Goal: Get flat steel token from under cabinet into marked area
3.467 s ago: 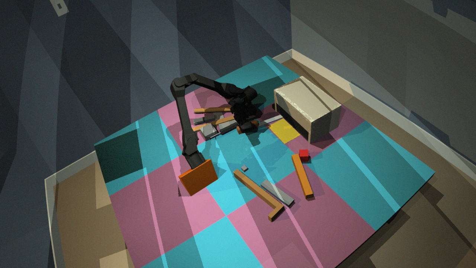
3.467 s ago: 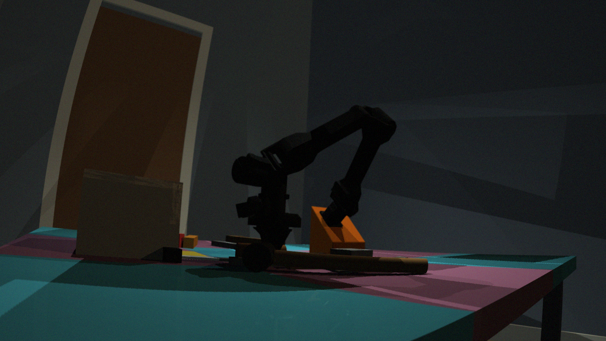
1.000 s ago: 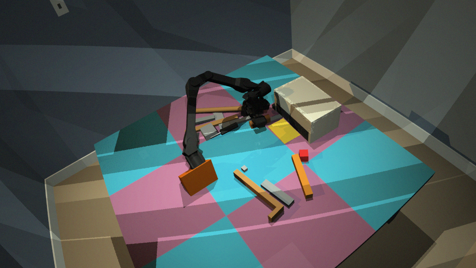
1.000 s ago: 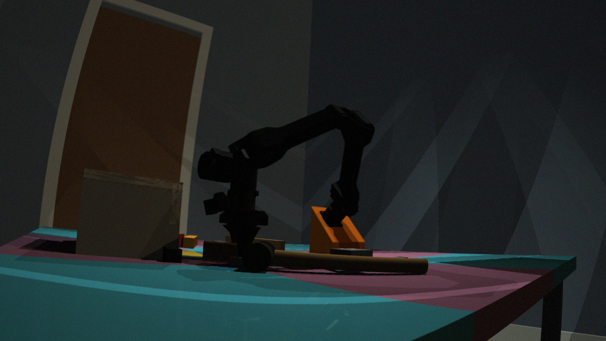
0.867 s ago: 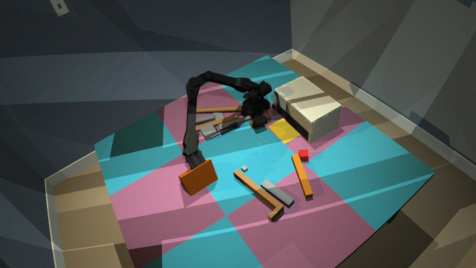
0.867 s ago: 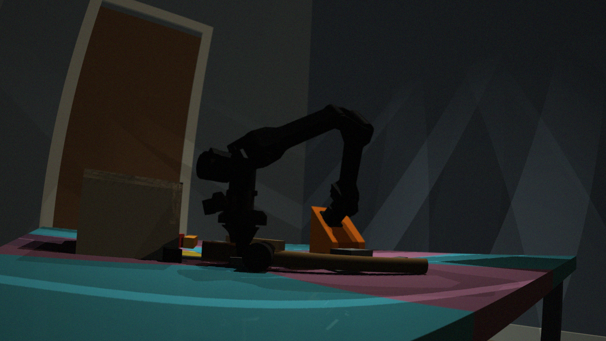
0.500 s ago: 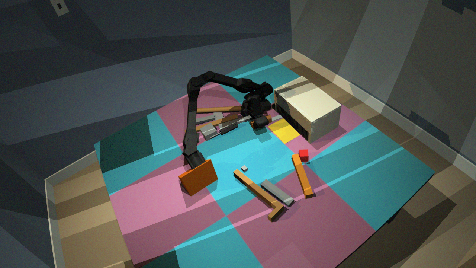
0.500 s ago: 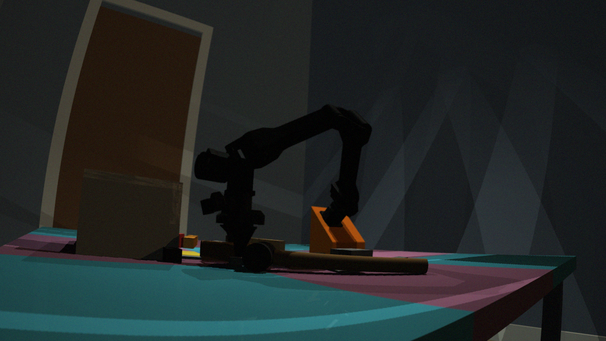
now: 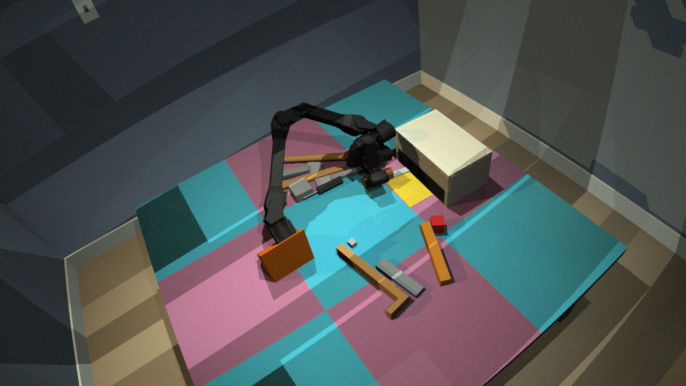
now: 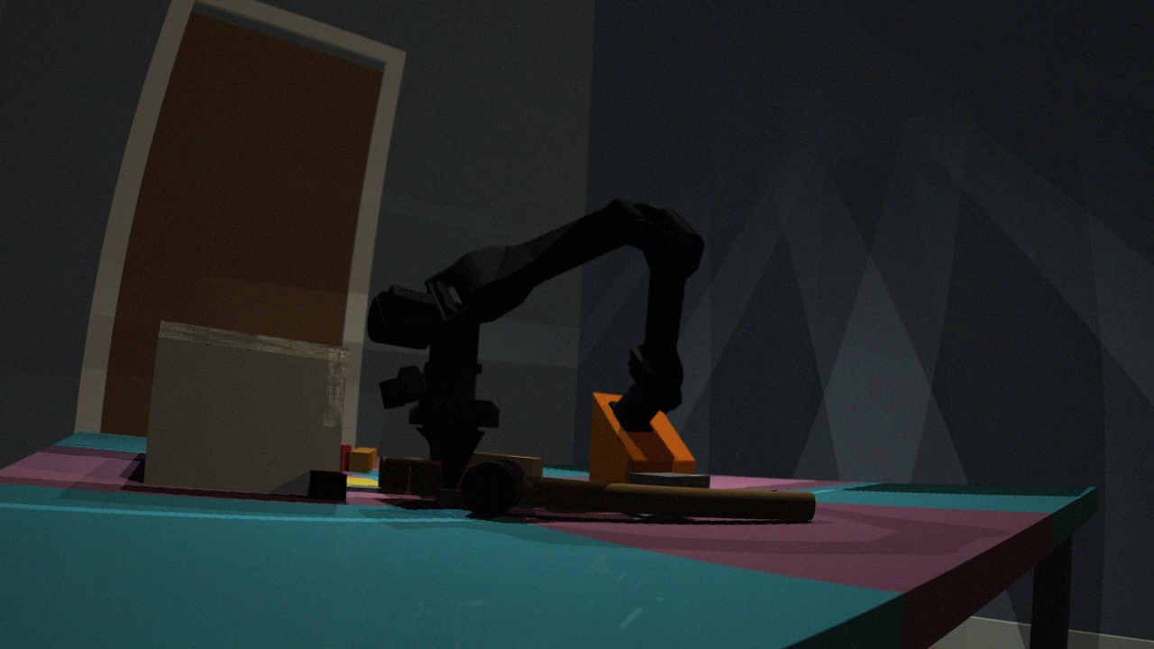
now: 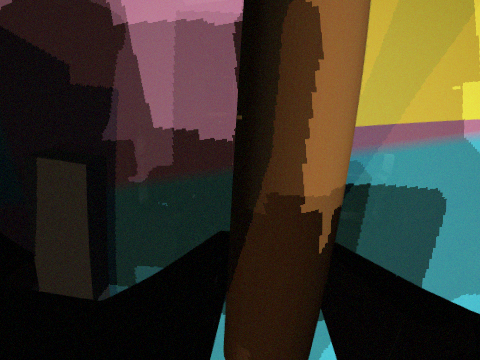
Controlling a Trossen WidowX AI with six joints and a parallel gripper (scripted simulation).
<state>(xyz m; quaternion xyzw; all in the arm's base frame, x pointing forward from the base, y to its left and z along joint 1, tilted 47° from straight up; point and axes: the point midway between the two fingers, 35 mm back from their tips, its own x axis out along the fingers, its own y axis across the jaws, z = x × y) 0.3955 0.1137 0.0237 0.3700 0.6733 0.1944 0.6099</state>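
The screwdriver is 170 mm behind my gripper tip, 90 mm to the left of it and 10 mm above it. Round my gripper tip: flat grey piece: 240 mm ahead, 100 mm to the right; then long wooden stick: 190 mm to the left, 180 mm behind; then grey block: 220 mm behind, 140 mm to the left, 10 mm above.
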